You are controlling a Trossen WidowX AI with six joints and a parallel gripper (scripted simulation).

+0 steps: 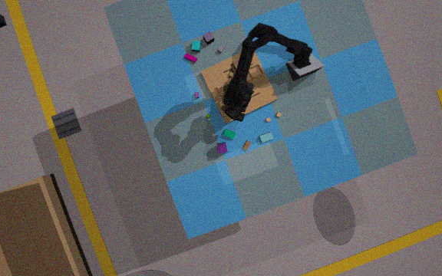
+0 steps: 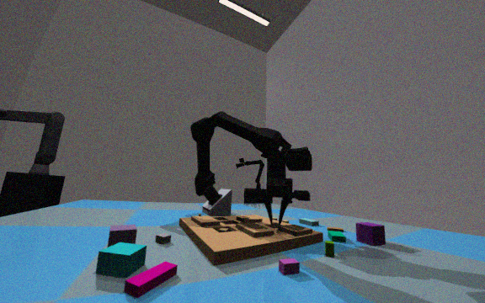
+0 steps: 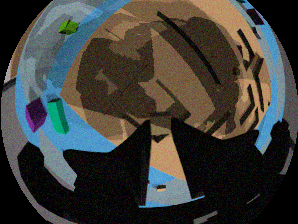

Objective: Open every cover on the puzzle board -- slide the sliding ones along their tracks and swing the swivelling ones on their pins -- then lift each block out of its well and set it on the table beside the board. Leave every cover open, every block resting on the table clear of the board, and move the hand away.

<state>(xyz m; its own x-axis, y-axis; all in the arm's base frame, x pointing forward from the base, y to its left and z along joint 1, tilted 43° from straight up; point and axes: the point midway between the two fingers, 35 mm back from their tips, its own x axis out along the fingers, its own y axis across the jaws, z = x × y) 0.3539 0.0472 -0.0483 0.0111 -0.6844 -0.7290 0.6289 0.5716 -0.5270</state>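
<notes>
Right now my gripper tip is 30 cm to the left of the grey block, 2 cm above it and 1 cm past it. From my gripper tip the other things lie so: lime block: 18 cm ahead, 1 cm below; green block: 12 cm to the left, 11 cm ahead, 2 cm below; wooden bar: 21 cm to the left, 5 cm ahead, 2 cm below.
</notes>
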